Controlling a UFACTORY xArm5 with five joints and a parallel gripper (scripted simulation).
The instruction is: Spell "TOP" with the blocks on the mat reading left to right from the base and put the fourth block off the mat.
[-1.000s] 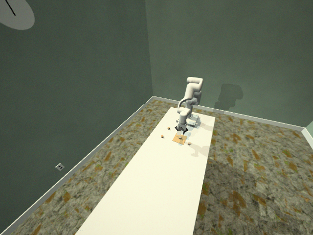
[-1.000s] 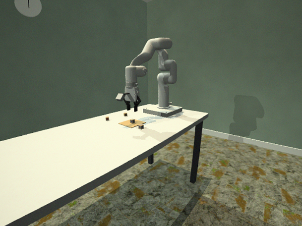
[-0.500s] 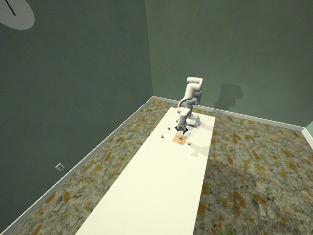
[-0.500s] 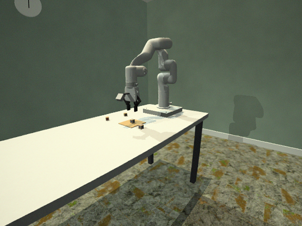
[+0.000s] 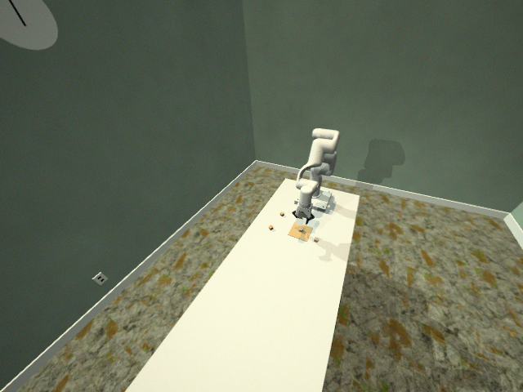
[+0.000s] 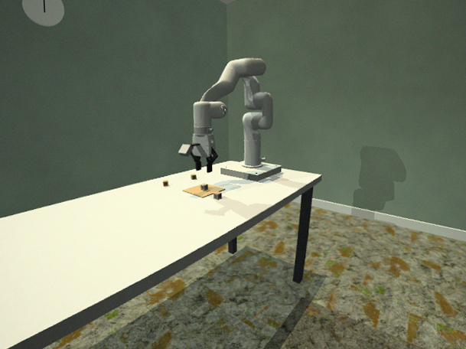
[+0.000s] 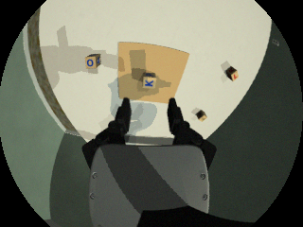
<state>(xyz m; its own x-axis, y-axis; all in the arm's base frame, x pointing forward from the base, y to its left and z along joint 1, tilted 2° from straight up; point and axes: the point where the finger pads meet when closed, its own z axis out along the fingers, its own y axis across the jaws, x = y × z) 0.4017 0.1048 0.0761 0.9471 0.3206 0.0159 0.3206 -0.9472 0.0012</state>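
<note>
My gripper is now 1 cm short of the tan mat and 10 cm above it.
</note>
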